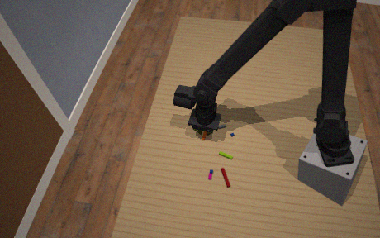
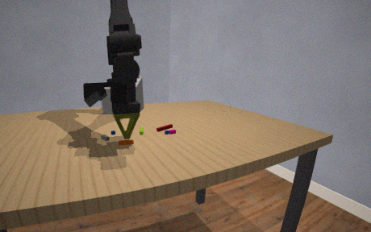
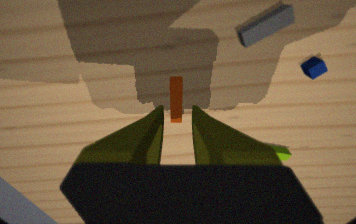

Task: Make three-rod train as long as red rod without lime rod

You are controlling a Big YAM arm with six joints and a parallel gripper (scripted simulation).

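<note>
Right now the orange rod is 20 mm below my hand. From my hand the other things lie so: magenta rod: 160 mm to the left, 20 mm below, 10 mm behind; lime rod: 80 mm to the left, 70 mm behind, 20 mm below; grey rod: 70 mm behind, 40 mm to the right, 20 mm below.
</note>
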